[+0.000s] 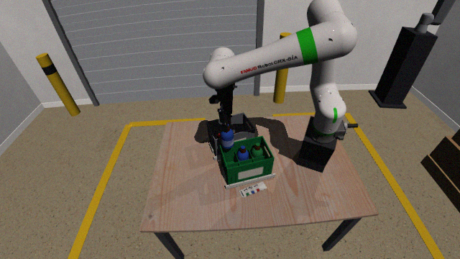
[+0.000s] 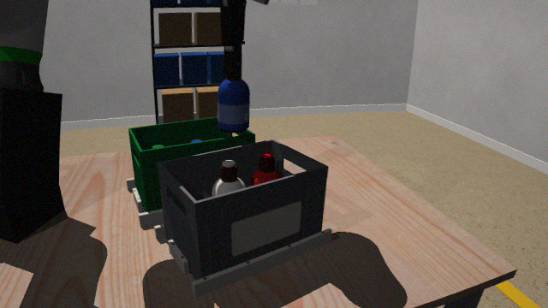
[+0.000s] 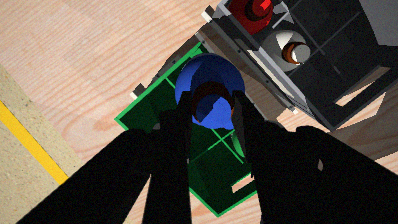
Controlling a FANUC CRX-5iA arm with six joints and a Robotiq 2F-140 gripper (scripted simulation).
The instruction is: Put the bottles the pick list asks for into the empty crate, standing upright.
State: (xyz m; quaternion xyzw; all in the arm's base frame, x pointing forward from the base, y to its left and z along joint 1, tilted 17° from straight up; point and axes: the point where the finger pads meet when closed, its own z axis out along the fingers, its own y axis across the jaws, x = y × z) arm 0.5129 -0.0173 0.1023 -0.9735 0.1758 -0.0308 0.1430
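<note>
The blue-label bottle is 80 mm below my hand. Also, from my hand: red-label bottle: 70 mm ahead, 110 mm to the right, 260 mm below; then white-label bottle: 20 mm behind, 150 mm to the right, 260 mm below; then green crate: 110 mm behind, 30 mm to the left, 270 mm below.
</note>
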